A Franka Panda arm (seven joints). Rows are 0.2 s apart.
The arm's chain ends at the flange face. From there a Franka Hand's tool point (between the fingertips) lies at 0.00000 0.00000 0.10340 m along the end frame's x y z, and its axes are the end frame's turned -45 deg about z.
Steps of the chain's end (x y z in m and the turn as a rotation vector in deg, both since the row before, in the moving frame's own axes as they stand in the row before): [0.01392 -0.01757 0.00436 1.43 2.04 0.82]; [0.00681 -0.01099 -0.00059 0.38 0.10 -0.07]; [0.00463 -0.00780 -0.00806 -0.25 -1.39 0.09]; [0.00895 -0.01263 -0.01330 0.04 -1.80 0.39]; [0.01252 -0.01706 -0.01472 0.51 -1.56 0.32]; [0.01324 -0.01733 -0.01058 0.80 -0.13 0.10]
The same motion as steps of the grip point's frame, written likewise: [0.02669 -0.00177 0.00426 -0.43 2.45 0.82]; [0.01320 -0.00331 -0.00059 0.20 0.34 -0.07]; [0.00670 -0.00370 -0.00809 0.81 -1.16 0.09]; [0.01302 -0.00496 -0.01335 1.30 -1.24 0.39]; [0.01958 -0.00586 -0.01476 1.46 -0.74 0.32]; [0.02247 -0.00408 -0.01059 0.66 0.47 0.10]
